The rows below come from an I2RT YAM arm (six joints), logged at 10 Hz.
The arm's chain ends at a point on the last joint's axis. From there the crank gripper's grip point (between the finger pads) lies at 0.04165 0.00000 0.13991 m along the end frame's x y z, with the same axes.
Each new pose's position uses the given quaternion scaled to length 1; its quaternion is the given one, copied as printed.
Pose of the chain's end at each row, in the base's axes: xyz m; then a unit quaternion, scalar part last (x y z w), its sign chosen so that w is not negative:
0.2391, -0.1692, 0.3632, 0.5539, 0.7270, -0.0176, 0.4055
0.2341, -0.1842, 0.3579, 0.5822, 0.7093, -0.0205, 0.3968
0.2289, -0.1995, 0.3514, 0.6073, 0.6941, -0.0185, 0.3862
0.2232, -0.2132, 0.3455, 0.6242, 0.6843, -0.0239, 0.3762
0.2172, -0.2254, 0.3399, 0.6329, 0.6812, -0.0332, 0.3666
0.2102, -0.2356, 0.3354, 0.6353, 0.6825, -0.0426, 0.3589
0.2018, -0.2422, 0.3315, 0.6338, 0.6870, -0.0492, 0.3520
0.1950, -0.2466, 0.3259, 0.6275, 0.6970, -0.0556, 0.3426
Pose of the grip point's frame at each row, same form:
0.3165, -0.2027, 0.2440, 0.5539, 0.7270, -0.0176, 0.4055
0.3092, -0.2192, 0.2377, 0.5822, 0.7093, -0.0205, 0.3968
0.3023, -0.2342, 0.2301, 0.6073, 0.6941, -0.0185, 0.3862
0.2937, -0.2487, 0.2227, 0.6242, 0.6843, -0.0239, 0.3762
0.2841, -0.2617, 0.2154, 0.6329, 0.6812, -0.0332, 0.3666
0.2739, -0.2727, 0.2094, 0.6353, 0.6825, -0.0426, 0.3589
0.2629, -0.2793, 0.2042, 0.6338, 0.6870, -0.0492, 0.3520
0.2530, -0.2828, 0.1969, 0.6275, 0.6970, -0.0556, 0.3426

